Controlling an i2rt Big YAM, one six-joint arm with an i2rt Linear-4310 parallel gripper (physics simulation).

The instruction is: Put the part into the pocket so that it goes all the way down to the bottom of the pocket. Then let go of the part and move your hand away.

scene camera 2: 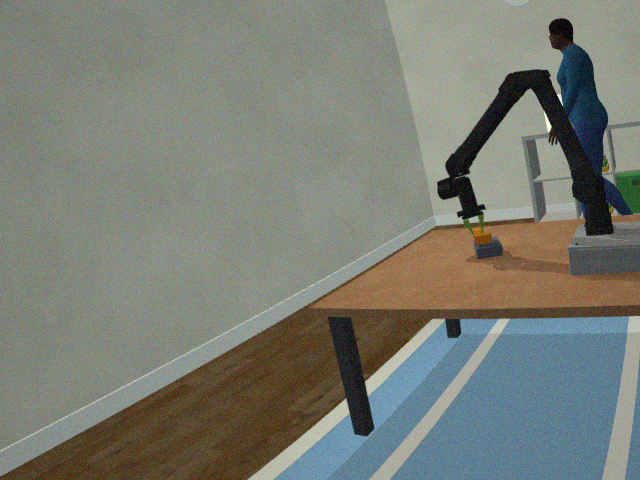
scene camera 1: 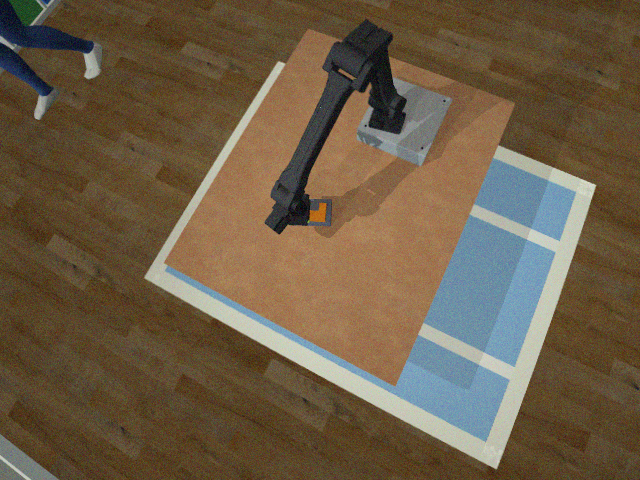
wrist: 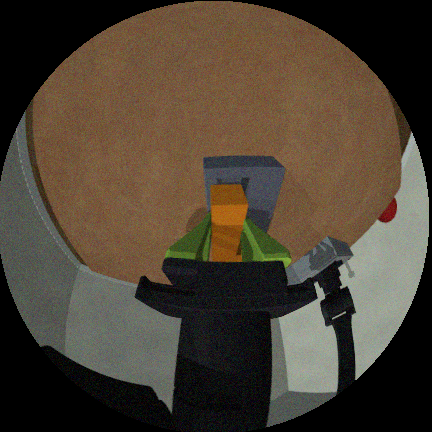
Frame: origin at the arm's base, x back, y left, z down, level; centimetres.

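Where they show: gripper, fingertip midpoint: (scene camera 1: 303, 215) (wrist: 225, 216); arm's base, origin of the base link: (scene camera 2: 599, 230) (scene camera 1: 386, 121) (wrist: 325, 269).
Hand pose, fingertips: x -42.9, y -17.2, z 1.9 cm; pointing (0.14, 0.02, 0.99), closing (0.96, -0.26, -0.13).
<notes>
Things, the pixels of their centre, and the offset from my fingertips. Level surfaces: height alone.
- orange part, body centre: (wrist: 236, 231) (scene camera 2: 482, 235) (scene camera 1: 310, 211) dy +1.7, dx +1.9, dz -0.5 cm
- dark blue-grey block with the pocket, body centre: (wrist: 239, 207) (scene camera 2: 487, 247) (scene camera 1: 311, 212) dy +1.5, dx +3.0, dz +3.8 cm
- brown table, its level: dz +5.6 cm
The orange part (scene camera 1: 317, 212) (scene camera 2: 482, 237) (wrist: 229, 215) is held between the green fingers of my gripper (scene camera 2: 478, 231) (wrist: 225, 216), which is shut on it. The dark blue-grey block with the pocket (scene camera 1: 329, 219) (scene camera 2: 488, 251) (wrist: 265, 185) stands on the table. In scene camera 1 the part shows within the block's outline. In scene camera 2 the part stands up above the block's rim. In the wrist view a narrow stretch of the pocket's far end shows beyond the part. The part's lower end is hidden, so I cannot tell how deep it sits.
The arm's grey base plate (scene camera 1: 434, 113) (scene camera 2: 602, 260) (wrist: 320, 257) stands on the brown table (scene camera 1: 330, 310) (scene camera 2: 403, 289) (wrist: 150, 100). A person (scene camera 1: 62, 38) (scene camera 2: 581, 77) and a grey shelf unit (scene camera 2: 535, 191) are beyond the table. A red round thing (wrist: 387, 210) shows past the table's edge.
</notes>
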